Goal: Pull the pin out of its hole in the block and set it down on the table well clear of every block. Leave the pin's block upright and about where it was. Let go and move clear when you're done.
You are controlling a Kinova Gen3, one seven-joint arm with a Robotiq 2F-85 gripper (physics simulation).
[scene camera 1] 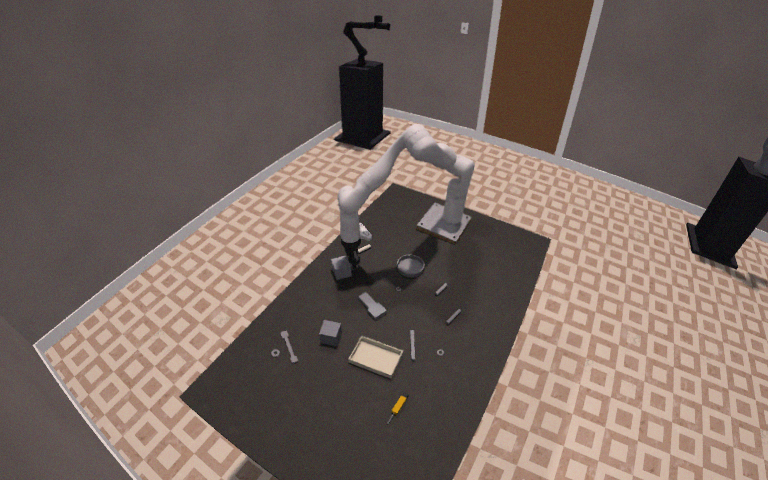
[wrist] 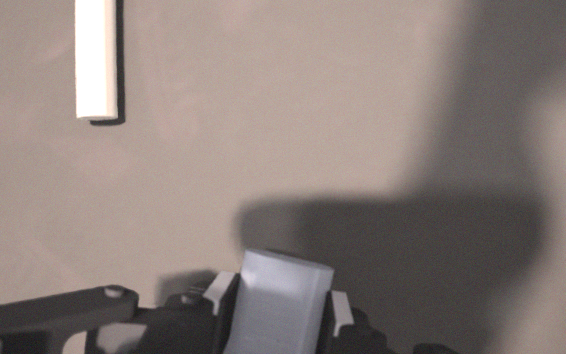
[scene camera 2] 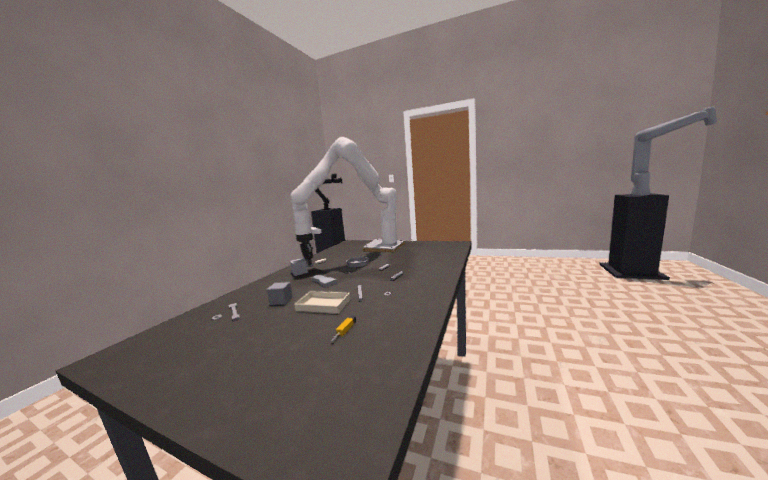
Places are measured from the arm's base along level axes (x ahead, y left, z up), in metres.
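Pixels of known places: gripper, fingertip midpoint: (scene camera 1: 352, 265) (wrist: 278, 308) (scene camera 2: 308, 265); arm's base at its link origin: (scene camera 1: 452, 217) (scene camera 2: 389, 241).
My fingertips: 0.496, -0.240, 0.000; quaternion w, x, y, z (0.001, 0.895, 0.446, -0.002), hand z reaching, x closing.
Note:
Ahead of a thing's pixels: the offset from my fingertips to its top centre, as dx, dy, dz.
The grey pin @(+0.008, -0.006, +0.015) (wrist: 282, 305) stands between the two finger pads in the wrist view, its top end above them, leaning slightly. My gripper (scene camera 1: 353, 262) (scene camera 2: 307, 260) (wrist: 278, 308) is shut on it, pointing down. The grey block @(+0.036, -0.030, +0.034) (scene camera 1: 341, 268) (scene camera 2: 298, 267) is right beside and under the fingertips in both scene views. The block does not show in the wrist view, and the pin's lower part and the hole are hidden, so I cannot tell how deep the pin sits. In the scene views the block looks roughly upright, but is too small to judge exactly.
A cream rod @(-0.124, -0.021, -0.010) (scene camera 1: 364, 248) (scene camera 2: 320, 260) (wrist: 95, 60) lies close by. A bowl @(-0.128, +0.200, -0.003) (scene camera 1: 410, 273) (scene camera 2: 356, 263), a flat grey piece @(+0.128, +0.163, -0.008) (scene camera 1: 372, 305) (scene camera 2: 323, 280), a second block @(+0.320, +0.112, +0.034) (scene camera 1: 330, 332) (scene camera 2: 279, 293), a tray @(+0.315, +0.290, +0.000) (scene camera 1: 369, 370) (scene camera 2: 318, 308) and a yellow screwdriver @(+0.447, +0.440, -0.008) (scene camera 1: 399, 404) (scene camera 2: 344, 326) are also on the table.

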